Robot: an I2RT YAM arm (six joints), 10 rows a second.
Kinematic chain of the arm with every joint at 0, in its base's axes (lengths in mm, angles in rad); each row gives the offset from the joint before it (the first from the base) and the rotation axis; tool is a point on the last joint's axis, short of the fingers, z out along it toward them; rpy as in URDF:
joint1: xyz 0 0 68 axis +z
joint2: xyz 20 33.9 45.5 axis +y
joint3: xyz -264 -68.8 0 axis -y
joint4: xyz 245 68.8 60 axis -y
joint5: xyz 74 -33.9 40.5 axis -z
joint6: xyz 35.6 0 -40.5 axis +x
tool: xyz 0 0 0 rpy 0 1.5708 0
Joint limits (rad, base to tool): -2.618..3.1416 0..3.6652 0..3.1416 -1.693..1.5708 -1.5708..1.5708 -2.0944..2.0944
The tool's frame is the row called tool.
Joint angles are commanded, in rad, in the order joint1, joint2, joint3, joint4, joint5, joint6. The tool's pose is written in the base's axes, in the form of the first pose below.
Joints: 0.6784 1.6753 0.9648 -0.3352 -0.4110 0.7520
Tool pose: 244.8, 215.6, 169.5, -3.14, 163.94, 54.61
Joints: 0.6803 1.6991 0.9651 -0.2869 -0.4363 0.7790
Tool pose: 248.2, 220.2, 165.2, -2.14, 163.39, 57.62
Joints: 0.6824 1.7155 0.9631 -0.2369 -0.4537 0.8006
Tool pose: 251.0, 224.1, 162.5, -1.60, 162.23, 60.26
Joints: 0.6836 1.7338 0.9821 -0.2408 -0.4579 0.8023
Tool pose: 254.2, 227.4, 161.8, -1.60, 162.53, 60.46
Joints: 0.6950 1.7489 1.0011 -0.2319 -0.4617 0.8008
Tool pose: 255.7, 233.9, 162.8, -3.00, 161.99, 61.31
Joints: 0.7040 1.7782 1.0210 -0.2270 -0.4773 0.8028
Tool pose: 257.8, 240.4, 159.2, -3.90, 162.68, 62.33
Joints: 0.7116 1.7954 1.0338 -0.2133 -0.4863 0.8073
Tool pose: 259.3, 245.6, 157.9, -4.58, 162.48, 63.42
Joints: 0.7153 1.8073 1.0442 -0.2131 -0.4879 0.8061
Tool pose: 260.4, 248.3, 156.8, -5.00, 162.61, 63.51
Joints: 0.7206 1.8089 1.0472 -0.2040 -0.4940 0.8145
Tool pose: 260.0, 250.8, 157.7, -5.13, 162.34, 64.47
